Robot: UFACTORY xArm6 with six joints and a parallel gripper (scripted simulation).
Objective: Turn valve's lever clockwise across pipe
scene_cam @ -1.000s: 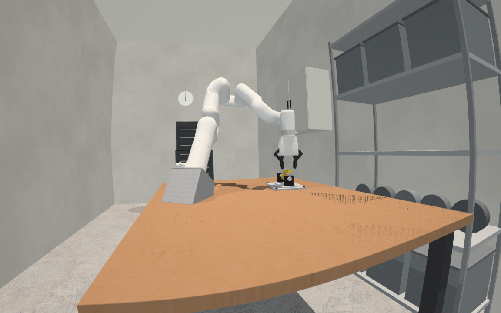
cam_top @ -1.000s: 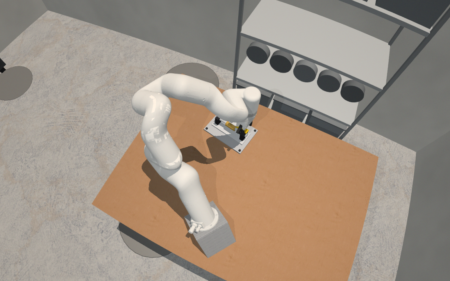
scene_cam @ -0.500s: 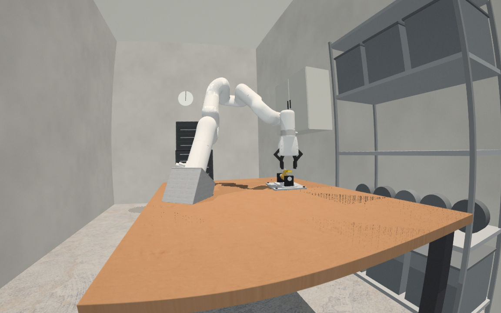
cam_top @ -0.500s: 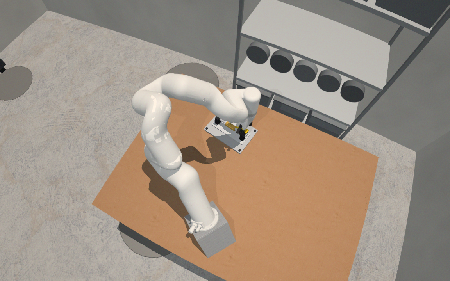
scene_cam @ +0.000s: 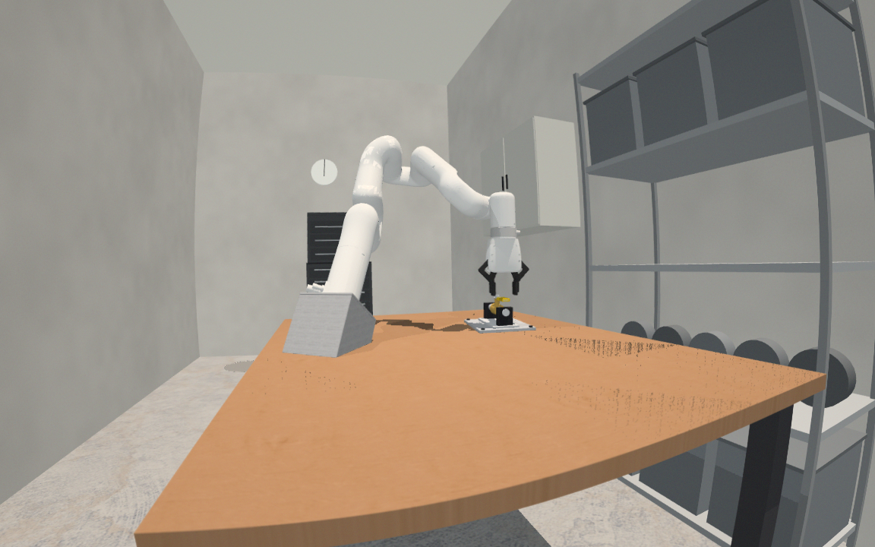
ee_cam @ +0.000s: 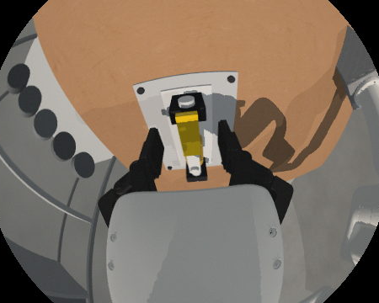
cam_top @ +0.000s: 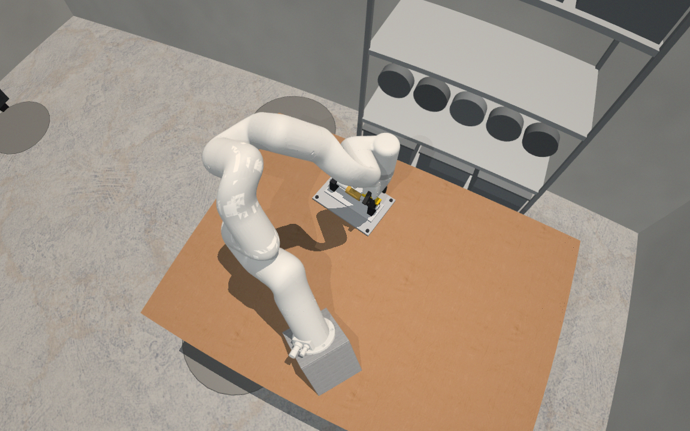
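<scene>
The valve lever is 50 mm to the left of my hand, 30 mm below it and 10 mm ahead of it.
</scene>
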